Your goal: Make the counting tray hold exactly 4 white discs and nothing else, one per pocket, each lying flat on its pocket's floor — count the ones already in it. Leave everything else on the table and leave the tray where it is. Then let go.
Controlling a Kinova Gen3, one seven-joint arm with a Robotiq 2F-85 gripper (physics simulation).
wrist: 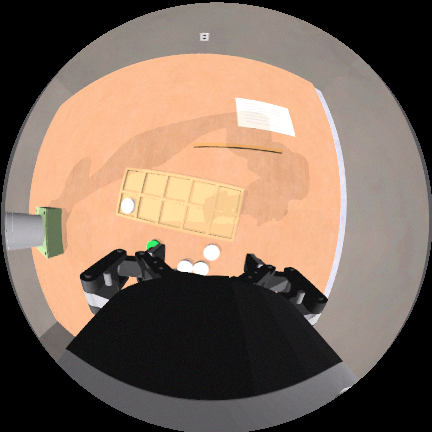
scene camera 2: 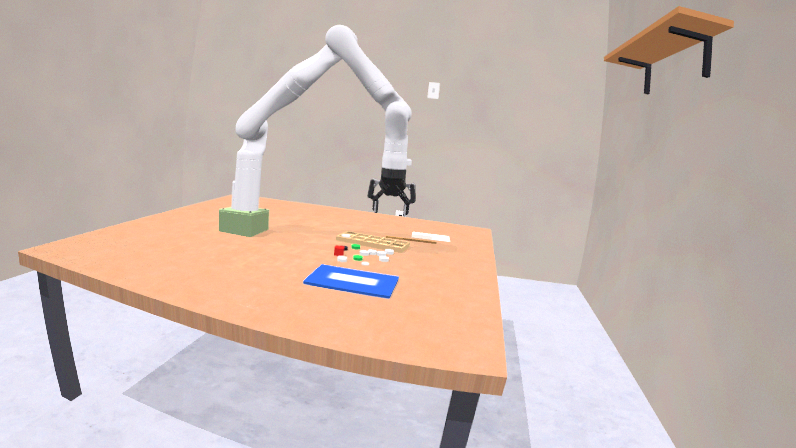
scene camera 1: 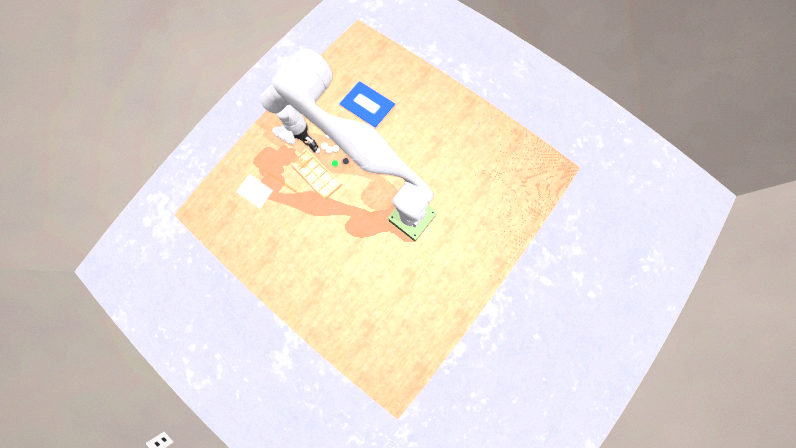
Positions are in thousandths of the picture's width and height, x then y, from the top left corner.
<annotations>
A wooden counting tray shows in the wrist view (439, 473), in scene camera 2 (502, 550) and in scene camera 1 (385, 367).
</annotations>
